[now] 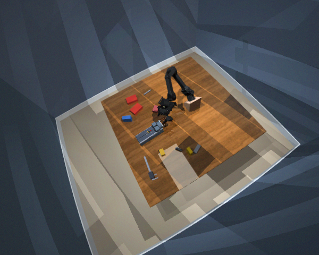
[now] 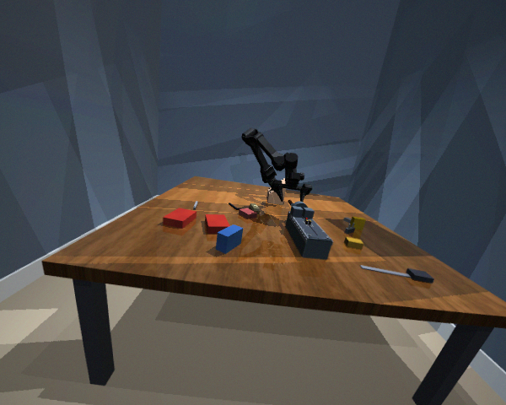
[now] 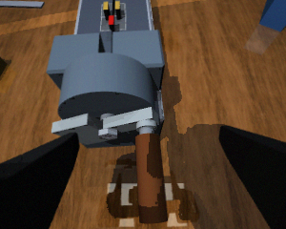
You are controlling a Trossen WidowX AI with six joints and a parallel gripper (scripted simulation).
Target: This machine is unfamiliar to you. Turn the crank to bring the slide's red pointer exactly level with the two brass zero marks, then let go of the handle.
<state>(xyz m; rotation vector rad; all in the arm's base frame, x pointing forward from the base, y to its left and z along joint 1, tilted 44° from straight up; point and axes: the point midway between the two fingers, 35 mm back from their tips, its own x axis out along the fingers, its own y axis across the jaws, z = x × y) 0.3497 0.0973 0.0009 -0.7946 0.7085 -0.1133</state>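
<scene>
The brown crank handle is 20 mm behind my gripper tip and 10 mm below it. The rest, counted from my gripper tip: pink block (20 mm behind, 200 mm to the right, 100 mm below); then ochre block (110 mm ahead, 270 mm to the left, 100 mm below); then red pointer (130 mm ahead, 50 mm to the left, 30 mm below).
</scene>
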